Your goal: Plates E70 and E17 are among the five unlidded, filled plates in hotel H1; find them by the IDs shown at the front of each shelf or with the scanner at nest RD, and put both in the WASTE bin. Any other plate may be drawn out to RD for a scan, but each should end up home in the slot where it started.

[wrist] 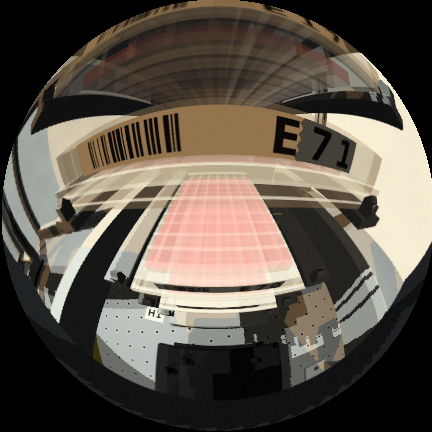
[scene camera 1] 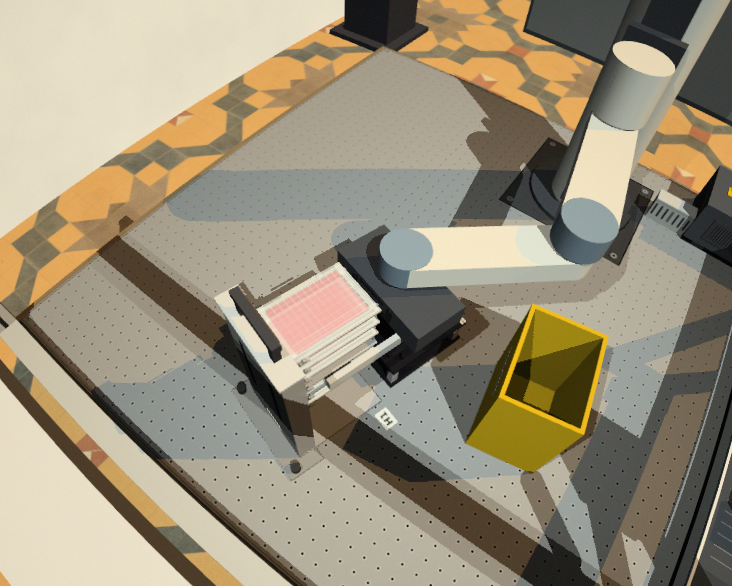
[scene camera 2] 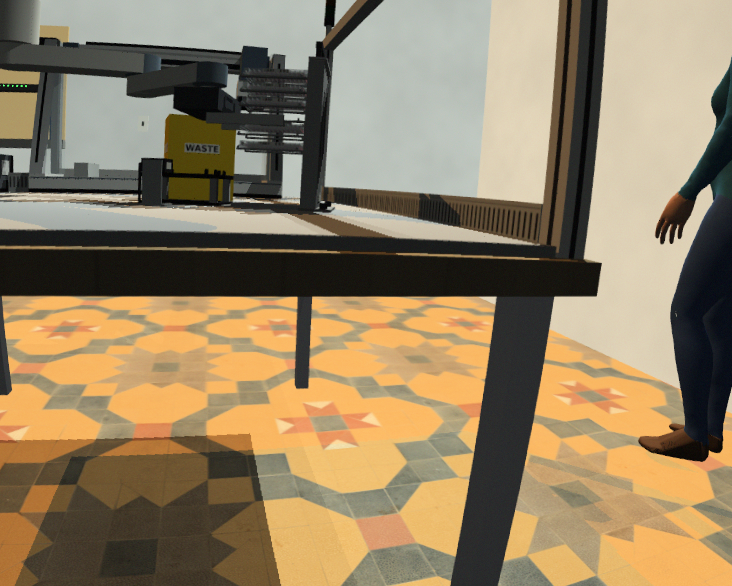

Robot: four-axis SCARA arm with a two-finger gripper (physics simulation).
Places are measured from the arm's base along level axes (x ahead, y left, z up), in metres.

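Where they show: gripper, fingertip midpoint: [wrist: 217, 180] [scene camera 2: 287, 124].
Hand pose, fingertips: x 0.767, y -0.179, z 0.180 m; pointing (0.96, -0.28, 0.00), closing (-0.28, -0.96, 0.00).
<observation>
Things, the pixels of their top centre, and the offset from my fingertips. "spot": a spot on its surface instead.
- uppermost plate, top centre: [scene camera 1: 316, 307] [scene camera 2: 279, 73] dy +0.007, dx -0.023, dz +0.101 m
- plate labelled E71, top centre: [wrist: 215, 124] [scene camera 2: 277, 101] dy +0.007, dx -0.023, dz +0.045 m
- plate E70, top centre: [wrist: 217, 197] [scene camera 2: 275, 125] dy +0.007, dx -0.023, dz -0.004 m
- labelled plate, top centre: [wrist: 215, 79] [scene camera 2: 278, 87] dy +0.007, dx -0.023, dz +0.073 m
- yellow WASTE bin, top centre: [scene camera 1: 557, 365] [scene camera 2: 200, 119] dy +0.289, dx -0.180, dz +0.033 m
- dark nest RD, surface spot: [wrist: 187, 370] spot: dy +0.068, dx -0.131, dz -0.107 m
- H1 tag, top centre: [scene camera 1: 386, 418] [wrist: 154, 313] dy +0.117, dx -0.049, dz -0.167 m
Hotel H1 [scene camera 1: 291, 377] [scene camera 2: 314, 134] holds a stack of plates; the uppermost plate [scene camera 1: 323, 308] shows pink wells. My gripper [scene camera 2: 277, 119] [wrist: 218, 215] reaches into the hotel below the plate labelled E71 [wrist: 227, 131]. Its fingers are shut on plate E70 [wrist: 220, 250], a pink-filled plate whose steeply foreshortened label is hard to read. It sits slightly raised, close beneath E71. Part of another labelled plate [wrist: 215, 50] shows above E71. Another plate [wrist: 220, 304] lies below E70. The yellow WASTE bin [scene camera 1: 528, 433] [scene camera 2: 200, 164] stands apart from the hotel; its inside is partly shadowed.
The dark nest RD [wrist: 187, 370] lies under the gripper body, mostly hidden in scene camera 1. The H1 tag [scene camera 1: 385, 417] [wrist: 154, 313] is on the table by the hotel. The arm's base plate [scene camera 1: 613, 253] is at the back right. A person [scene camera 2: 702, 293] stands beyond the table.
</observation>
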